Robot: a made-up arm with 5 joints.
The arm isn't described. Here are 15 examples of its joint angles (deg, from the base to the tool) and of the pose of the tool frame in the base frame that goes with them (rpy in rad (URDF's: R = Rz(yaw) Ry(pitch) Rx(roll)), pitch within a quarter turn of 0, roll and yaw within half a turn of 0; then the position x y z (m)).
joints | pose
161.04 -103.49 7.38 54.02 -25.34 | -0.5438 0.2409 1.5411 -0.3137 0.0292 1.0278
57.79 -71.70 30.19 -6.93 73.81 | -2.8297 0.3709 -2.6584 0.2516 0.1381 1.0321
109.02 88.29 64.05 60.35 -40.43 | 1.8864 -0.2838 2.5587 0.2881 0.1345 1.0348
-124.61 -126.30 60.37 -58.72 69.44 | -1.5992 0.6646 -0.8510 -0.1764 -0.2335 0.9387
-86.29 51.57 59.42 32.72 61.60 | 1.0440 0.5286 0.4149 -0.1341 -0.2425 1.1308
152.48 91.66 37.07 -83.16 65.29 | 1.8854 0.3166 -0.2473 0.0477 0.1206 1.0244
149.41 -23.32 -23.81 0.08 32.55 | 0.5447 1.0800 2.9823 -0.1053 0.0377 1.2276
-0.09 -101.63 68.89 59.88 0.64 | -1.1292 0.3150 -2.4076 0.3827 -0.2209 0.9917
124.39 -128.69 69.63 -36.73 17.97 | -0.6810 0.2074 -2.1051 0.0345 0.1380 0.9775
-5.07 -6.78 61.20 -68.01 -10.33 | -2.1366 -0.0995 2.8934 0.1912 -0.2674 1.0474
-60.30 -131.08 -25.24 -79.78 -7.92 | -0.6079 -0.2991 1.8878 0.1033 -0.4533 0.9479
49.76 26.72 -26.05 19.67 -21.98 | 1.3615 -0.2287 1.0035 0.2754 -0.2289 1.2057
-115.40 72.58 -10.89 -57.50 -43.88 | 1.7764 0.6315 -1.1440 -0.2809 -0.1074 1.0673
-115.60 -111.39 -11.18 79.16 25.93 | -1.3035 0.7348 -2.9501 -0.0732 -0.4481 0.9739
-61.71 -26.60 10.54 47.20 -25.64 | 0.7028 0.4540 -1.4530 0.0774 -0.3455 1.2345
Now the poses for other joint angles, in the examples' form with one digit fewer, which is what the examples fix.
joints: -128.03 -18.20 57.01 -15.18 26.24
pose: -2.788 0.547 0.420 -0.175 -0.225 1.075
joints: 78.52 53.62 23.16 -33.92 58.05
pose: 1.575 0.506 -2.531 0.267 -0.032 1.128
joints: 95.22 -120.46 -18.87 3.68 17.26
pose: -1.414 0.286 -0.515 0.066 0.286 0.928
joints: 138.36 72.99 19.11 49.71 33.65
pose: 0.546 -0.533 -2.705 0.206 0.157 1.088
